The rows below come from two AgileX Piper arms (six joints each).
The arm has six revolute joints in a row. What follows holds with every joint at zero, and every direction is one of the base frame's.
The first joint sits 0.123 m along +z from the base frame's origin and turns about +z.
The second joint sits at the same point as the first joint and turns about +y.
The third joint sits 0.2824 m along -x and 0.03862 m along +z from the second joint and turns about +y.
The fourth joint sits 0.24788 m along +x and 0.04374 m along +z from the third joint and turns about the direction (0.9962, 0, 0.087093).
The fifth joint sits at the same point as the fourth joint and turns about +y.
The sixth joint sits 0.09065 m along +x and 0.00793 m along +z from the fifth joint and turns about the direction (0.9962, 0, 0.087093).
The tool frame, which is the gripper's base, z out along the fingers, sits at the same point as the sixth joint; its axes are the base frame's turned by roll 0, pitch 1.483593 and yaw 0 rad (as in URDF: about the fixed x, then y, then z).
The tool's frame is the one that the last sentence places.
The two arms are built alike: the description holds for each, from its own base.
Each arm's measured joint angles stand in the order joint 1, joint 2, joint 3, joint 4, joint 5, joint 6.
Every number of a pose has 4 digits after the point.
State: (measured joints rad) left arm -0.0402 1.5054 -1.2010 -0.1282 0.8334 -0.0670; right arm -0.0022 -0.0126 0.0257 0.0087 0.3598 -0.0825
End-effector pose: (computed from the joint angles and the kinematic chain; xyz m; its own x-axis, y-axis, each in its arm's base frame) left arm 0.3144 -0.0213 0.2963 -0.8682 -0.1174 -0.4822 -0.0459 0.9865 -0.1575; right arm 0.0529 0.0002 0.1729 -0.2810 -0.0737 -0.9569 -0.0217 0.9973 -0.0704
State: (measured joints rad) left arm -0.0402 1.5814 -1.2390 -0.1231 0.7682 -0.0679; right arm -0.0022 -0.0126 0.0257 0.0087 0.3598 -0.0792
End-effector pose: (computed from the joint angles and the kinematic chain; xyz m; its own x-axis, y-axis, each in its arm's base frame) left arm 0.3367 -0.0213 0.2857 -0.8540 -0.1212 -0.5060 -0.0491 0.9869 -0.1535; right arm 0.0529 0.0002 0.1729 -0.2810 -0.0704 -0.9571 -0.0207 0.9975 -0.0673
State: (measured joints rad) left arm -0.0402 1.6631 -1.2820 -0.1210 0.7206 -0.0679; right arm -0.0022 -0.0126 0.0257 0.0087 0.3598 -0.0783
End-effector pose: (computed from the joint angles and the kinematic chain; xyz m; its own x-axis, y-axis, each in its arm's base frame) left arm 0.3585 -0.0217 0.2722 -0.8490 -0.1238 -0.5137 -0.0528 0.9872 -0.1507; right arm 0.0529 0.0002 0.1729 -0.2811 -0.0695 -0.9572 -0.0205 0.9976 -0.0664
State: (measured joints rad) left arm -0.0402 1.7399 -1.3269 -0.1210 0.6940 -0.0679; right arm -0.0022 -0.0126 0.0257 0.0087 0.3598 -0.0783
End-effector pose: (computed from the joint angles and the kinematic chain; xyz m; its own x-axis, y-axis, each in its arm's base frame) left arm 0.3774 -0.0222 0.2583 -0.8514 -0.1258 -0.5093 -0.0566 0.9872 -0.1493; right arm 0.0529 0.0002 0.1729 -0.2811 -0.0695 -0.9572 -0.0205 0.9976 -0.0664
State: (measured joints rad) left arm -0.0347 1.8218 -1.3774 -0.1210 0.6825 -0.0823; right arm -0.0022 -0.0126 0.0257 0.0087 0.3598 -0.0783
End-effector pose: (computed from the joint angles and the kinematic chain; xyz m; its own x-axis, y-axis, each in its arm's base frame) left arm 0.3959 -0.0207 0.2418 -0.8594 -0.1452 -0.4902 -0.0787 0.9850 -0.1539; right arm 0.0529 0.0002 0.1729 -0.2811 -0.0695 -0.9572 -0.0205 0.9976 -0.0664
